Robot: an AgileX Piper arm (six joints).
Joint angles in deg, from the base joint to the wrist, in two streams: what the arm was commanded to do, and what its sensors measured. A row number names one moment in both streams.
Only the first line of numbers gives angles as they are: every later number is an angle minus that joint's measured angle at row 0.
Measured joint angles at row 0: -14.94 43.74 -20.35 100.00 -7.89 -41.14
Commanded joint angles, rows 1 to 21: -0.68 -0.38 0.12 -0.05 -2.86 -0.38; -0.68 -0.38 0.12 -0.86 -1.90 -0.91; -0.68 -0.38 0.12 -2.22 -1.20 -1.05; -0.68 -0.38 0.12 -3.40 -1.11 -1.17; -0.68 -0.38 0.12 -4.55 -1.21 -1.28; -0.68 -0.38 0.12 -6.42 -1.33 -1.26; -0.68 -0.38 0.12 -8.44 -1.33 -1.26; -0.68 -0.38 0.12 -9.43 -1.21 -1.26; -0.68 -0.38 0.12 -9.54 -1.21 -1.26; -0.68 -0.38 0.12 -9.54 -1.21 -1.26; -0.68 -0.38 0.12 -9.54 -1.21 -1.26; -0.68 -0.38 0.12 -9.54 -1.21 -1.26; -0.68 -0.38 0.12 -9.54 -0.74 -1.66; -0.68 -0.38 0.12 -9.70 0.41 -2.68; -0.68 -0.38 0.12 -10.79 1.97 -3.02; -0.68 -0.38 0.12 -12.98 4.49 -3.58; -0.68 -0.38 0.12 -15.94 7.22 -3.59; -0.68 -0.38 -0.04 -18.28 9.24 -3.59; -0.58 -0.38 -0.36 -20.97 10.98 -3.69; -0.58 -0.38 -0.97 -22.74 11.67 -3.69; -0.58 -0.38 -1.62 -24.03 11.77 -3.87
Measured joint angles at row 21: -0.48 -0.09 0.00 -16.00 6.84 -2.76
